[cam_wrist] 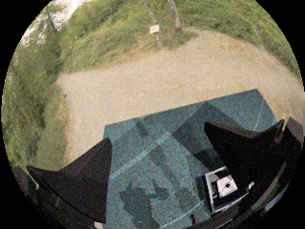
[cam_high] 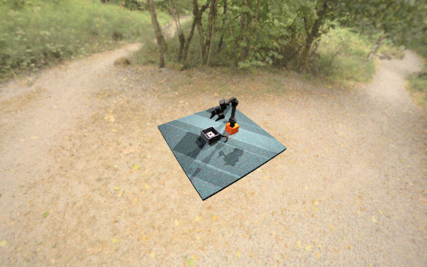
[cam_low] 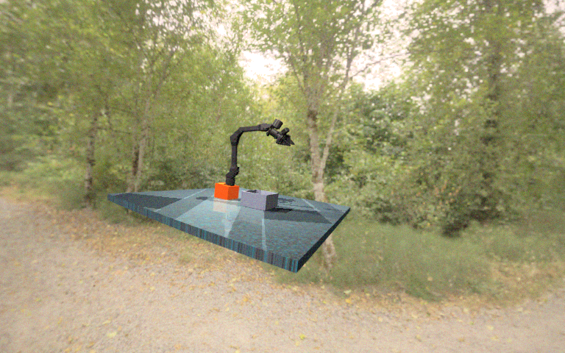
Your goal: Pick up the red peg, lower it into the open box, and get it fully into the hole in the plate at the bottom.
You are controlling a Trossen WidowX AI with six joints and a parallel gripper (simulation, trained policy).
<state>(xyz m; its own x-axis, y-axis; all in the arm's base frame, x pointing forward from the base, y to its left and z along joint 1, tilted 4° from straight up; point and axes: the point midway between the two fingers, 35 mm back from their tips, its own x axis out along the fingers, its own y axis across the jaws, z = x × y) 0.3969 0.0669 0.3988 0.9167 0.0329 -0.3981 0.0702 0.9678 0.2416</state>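
Now: gripper tip 42 cm above the red peg, 27 cm past it and 2 cm to the right of it. Also, from my gripper tip: box 43 cm below, 17 cm to the right, 15 cm behind; plate 41 cm below, 17 cm to the right, 15 cm behind.
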